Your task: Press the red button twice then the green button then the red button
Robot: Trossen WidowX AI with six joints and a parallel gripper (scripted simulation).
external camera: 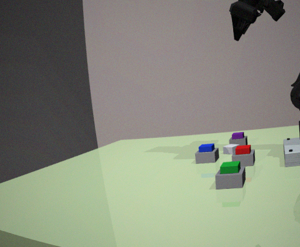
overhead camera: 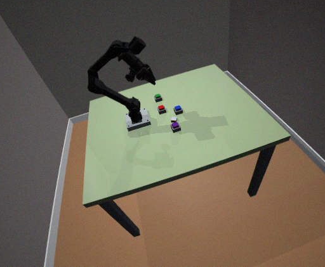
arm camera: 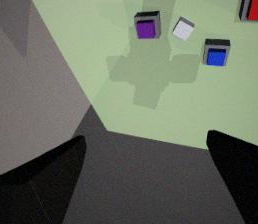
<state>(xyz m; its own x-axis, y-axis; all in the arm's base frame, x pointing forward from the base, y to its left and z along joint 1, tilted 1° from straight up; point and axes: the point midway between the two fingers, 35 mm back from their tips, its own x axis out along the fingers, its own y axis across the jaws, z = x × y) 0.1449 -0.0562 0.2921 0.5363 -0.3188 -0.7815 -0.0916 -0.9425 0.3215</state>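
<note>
The red button is 26 cm below my gripper tip and 12 cm to the left of it. From my gripper tip the other things lie so: blue button 26 cm below, 10 cm ahead, 7 cm to the left; purple button 26 cm below, 7 cm to the right, 5 cm ahead; small white block 28 cm below, 6 cm ahead.
</note>
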